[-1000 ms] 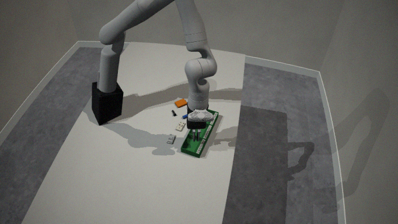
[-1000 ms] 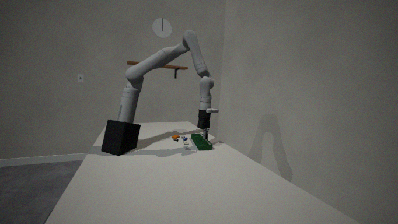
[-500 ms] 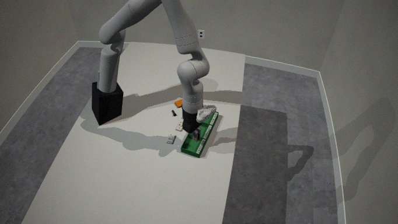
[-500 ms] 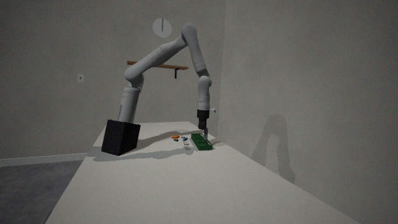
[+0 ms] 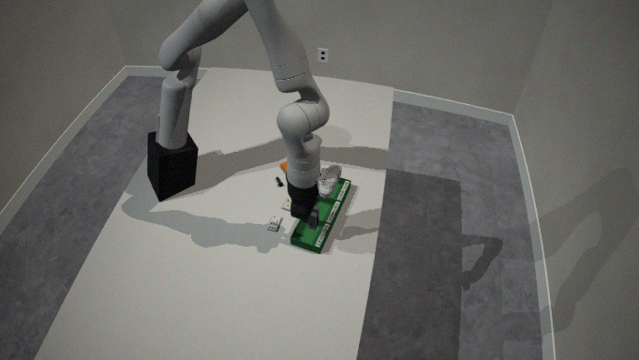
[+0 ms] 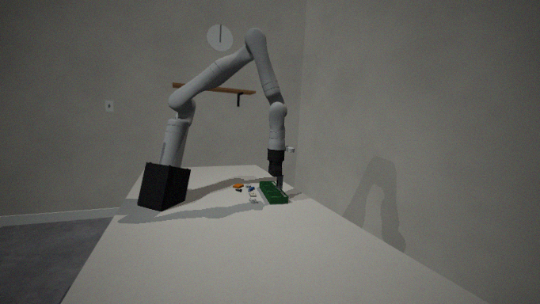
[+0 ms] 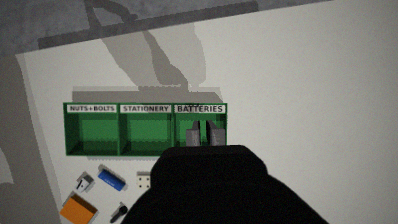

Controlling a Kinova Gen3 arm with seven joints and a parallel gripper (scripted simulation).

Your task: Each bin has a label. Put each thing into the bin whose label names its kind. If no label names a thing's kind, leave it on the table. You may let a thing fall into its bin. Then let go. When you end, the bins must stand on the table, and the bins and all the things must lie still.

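The green three-part bin is 10 mm ahead of my hand, 90 mm to the left of it and 60 mm below it. Round my hand: black bolt: 130 mm behind, 180 mm to the left, 70 mm below; grey piece: 60 mm behind, 230 mm to the left, 70 mm below; blue battery: 60 mm behind, 180 mm to the left, 70 mm below.
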